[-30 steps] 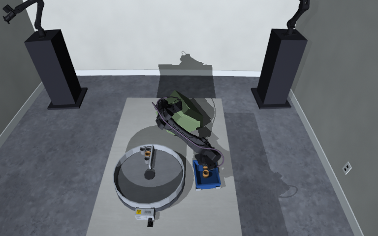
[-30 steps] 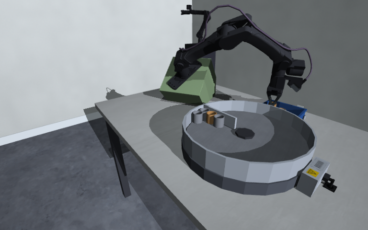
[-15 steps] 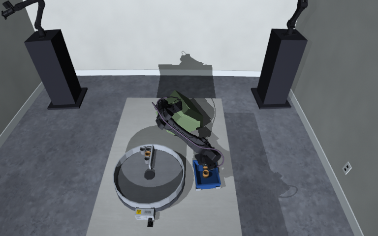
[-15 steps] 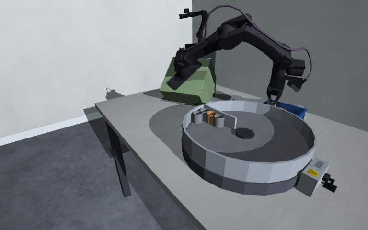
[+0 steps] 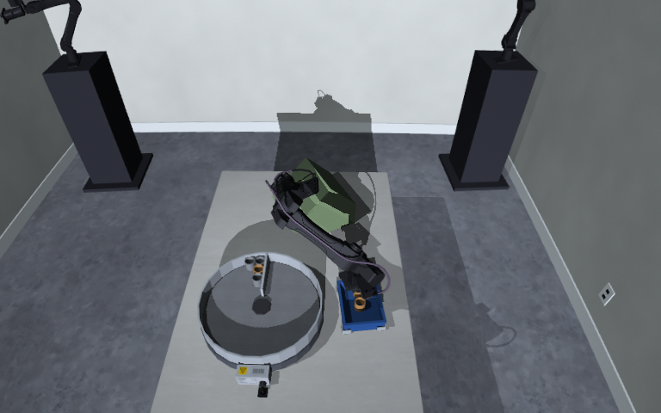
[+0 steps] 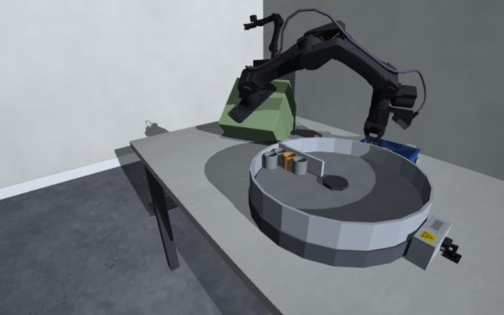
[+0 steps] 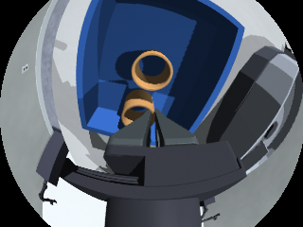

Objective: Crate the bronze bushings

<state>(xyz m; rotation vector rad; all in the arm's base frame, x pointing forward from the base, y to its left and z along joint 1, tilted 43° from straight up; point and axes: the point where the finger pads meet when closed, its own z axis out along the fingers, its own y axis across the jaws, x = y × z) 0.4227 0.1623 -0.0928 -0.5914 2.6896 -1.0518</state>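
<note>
Now: hand 5 cm short of the blue crate, 2 cm to the right of it and 2 cm above it. Also, from my hand: turntable (6 cm ahead, 33 cm to the right, 1 cm above).
</note>
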